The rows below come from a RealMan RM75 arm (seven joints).
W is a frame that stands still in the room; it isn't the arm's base.
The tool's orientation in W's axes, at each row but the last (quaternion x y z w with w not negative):
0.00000 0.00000 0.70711 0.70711
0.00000 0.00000 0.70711 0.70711
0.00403 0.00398 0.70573 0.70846
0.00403 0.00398 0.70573 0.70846
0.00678 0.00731 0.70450 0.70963
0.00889 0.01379 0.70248 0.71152
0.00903 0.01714 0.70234 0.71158
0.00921 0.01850 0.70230 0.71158
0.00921 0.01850 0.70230 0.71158
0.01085 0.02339 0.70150 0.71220
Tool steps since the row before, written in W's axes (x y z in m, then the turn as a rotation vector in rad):
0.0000 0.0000 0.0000 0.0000 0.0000 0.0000
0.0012 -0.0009 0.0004 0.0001 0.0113 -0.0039
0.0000 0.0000 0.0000 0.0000 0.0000 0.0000
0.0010 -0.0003 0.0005 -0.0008 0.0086 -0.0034
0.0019 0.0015 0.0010 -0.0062 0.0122 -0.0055
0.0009 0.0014 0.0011 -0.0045 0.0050 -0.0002
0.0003 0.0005 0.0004 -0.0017 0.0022 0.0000
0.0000 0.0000 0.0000 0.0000 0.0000 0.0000
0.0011 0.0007 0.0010 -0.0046 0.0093 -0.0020
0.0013 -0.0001 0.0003 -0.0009 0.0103 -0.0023
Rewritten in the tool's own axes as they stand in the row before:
0.0000 0.0000 0.0000 0.0000 0.0000 0.0000
-0.0009 -0.0012 0.0004 0.0113 -0.0001 -0.0039
0.0000 0.0000 0.0000 0.0000 0.0000 0.0000
-0.0003 -0.0010 0.0005 0.0086 0.0008 -0.0034
0.0015 -0.0019 0.0010 0.0122 0.0062 -0.0056
0.0014 -0.0008 0.0011 0.0049 0.0046 -0.0003
0.0005 -0.0003 0.0004 0.0022 0.0017 0.0000
0.0000 0.0000 0.0000 0.0000 0.0000 0.0000
0.0007 -0.0011 0.0011 0.0093 0.0046 -0.0021
-0.0001 -0.0013 0.0004 0.0103 0.0009 -0.0022

